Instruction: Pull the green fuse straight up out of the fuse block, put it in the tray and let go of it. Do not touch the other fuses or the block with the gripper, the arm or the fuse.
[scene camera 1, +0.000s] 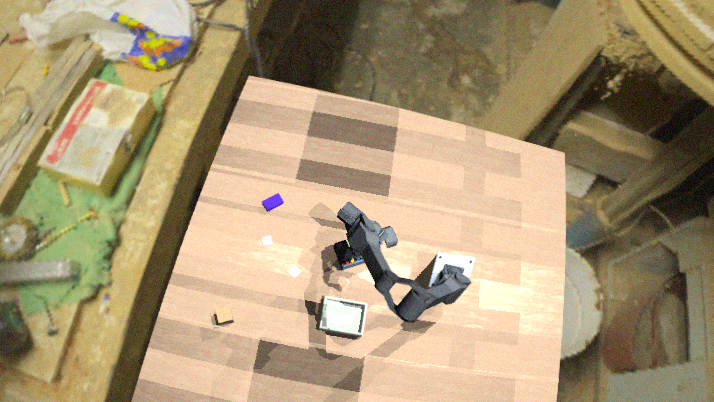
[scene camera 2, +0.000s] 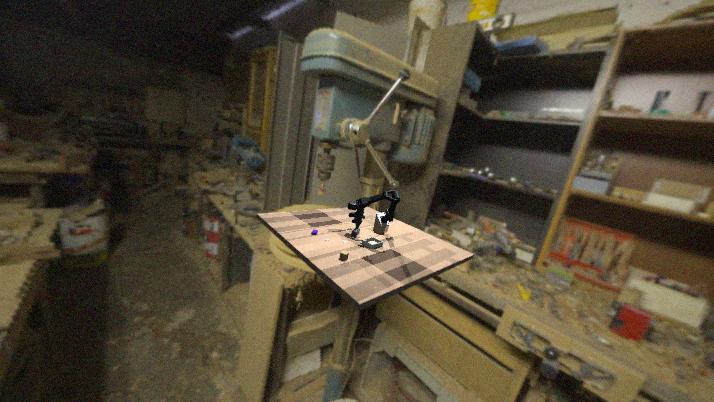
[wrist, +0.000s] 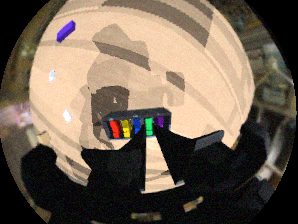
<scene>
In view: my gripper (wrist: 149, 128) and a white tray (scene camera 1: 345, 316).
</scene>
